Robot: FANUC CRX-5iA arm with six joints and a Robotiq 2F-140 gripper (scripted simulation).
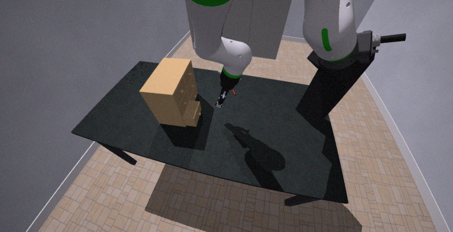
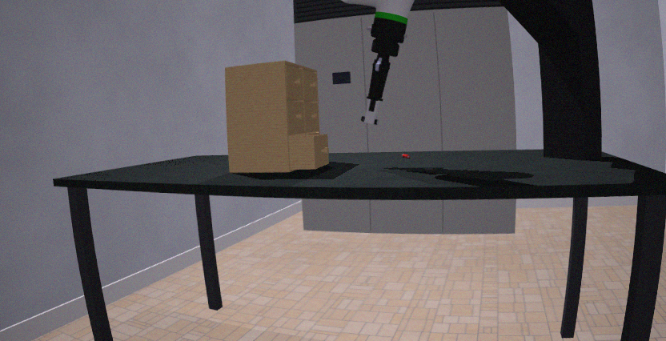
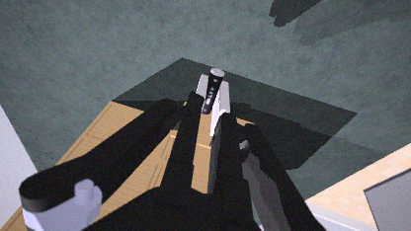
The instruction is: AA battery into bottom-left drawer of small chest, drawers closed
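The black AA battery lies 1 cm ahead of my hand and 3 cm below it. Round my hand: small red object: 6 cm ahead, 24 cm to the right, 15 cm below.
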